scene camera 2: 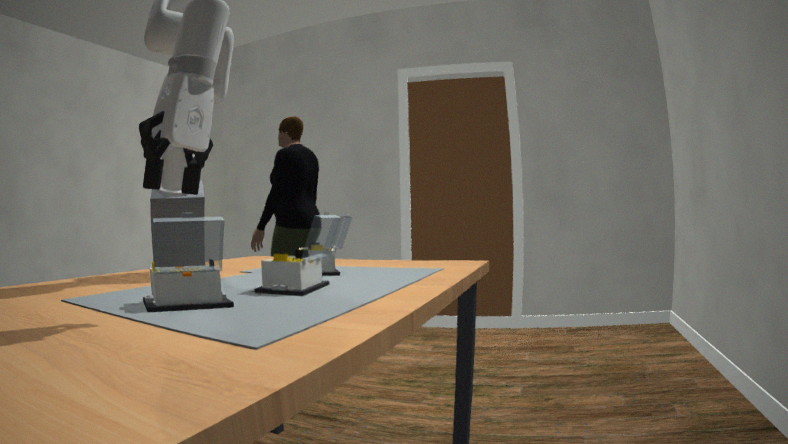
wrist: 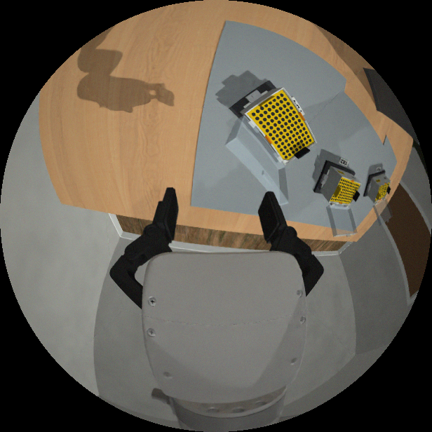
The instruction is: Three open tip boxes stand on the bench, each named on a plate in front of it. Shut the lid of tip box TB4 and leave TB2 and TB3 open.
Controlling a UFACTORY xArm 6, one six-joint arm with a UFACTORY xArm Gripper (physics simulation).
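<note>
Tip box TB4 is the nearest box in scene camera 2, a pale box with a yellow tip rack; its plate is partly hidden. Its clear lid stands open. TB2, the middle box, is open, its lid tilted back. TB3, the farthest box, is open too; its plate is unreadable. My gripper is open and empty, raised above the height of TB4's lid. In the wrist view, TB4 lies beyond the fingertips and to the right.
The boxes stand on a grey mat on the wooden table. The robot's grey base block stands behind TB4 in scene camera 2. A person in a dark top stands beyond the table.
</note>
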